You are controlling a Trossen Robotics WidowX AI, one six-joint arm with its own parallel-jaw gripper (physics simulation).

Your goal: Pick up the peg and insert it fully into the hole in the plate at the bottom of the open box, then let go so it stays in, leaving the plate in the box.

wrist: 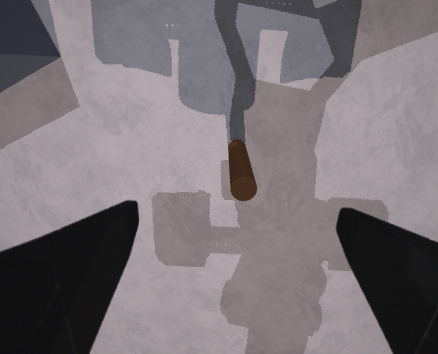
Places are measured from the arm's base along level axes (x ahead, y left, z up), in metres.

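Pixels of known places: gripper, fingertip midpoint: (239, 215).
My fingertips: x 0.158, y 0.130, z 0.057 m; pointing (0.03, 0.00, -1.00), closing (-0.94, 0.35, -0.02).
Note:
For each thing: its top centre in the pictures, then the offset to it from my fingertips. "spot": a spot on its surface instead. Level surfaces: height alone.
- brown peg, middle of its top: (243, 189) dx -0.003, dy +0.006, dz -0.037 m
- dark blue-grey box, surface spot: (25, 30) spot: dx +0.102, dy -0.117, dz -0.090 m
- pale table top, its level: dz -0.117 m
A brown peg (243, 172) stands upright on the pale surface near the middle of the wrist view, its round top toward the camera. My gripper (239, 215) is open, with its two black fingers wide apart at the lower left and lower right. The peg shows between and a little beyond the fingertips, touching neither. Part of the dark blue-grey box (25, 30) shows at the top left corner. The plate and its hole do not show in this view.
Shadows of the arm and gripper fall across the pale table top (120, 150), around the peg and toward the top of the view. The box's dark side lies at the far left edge, well apart from the peg.

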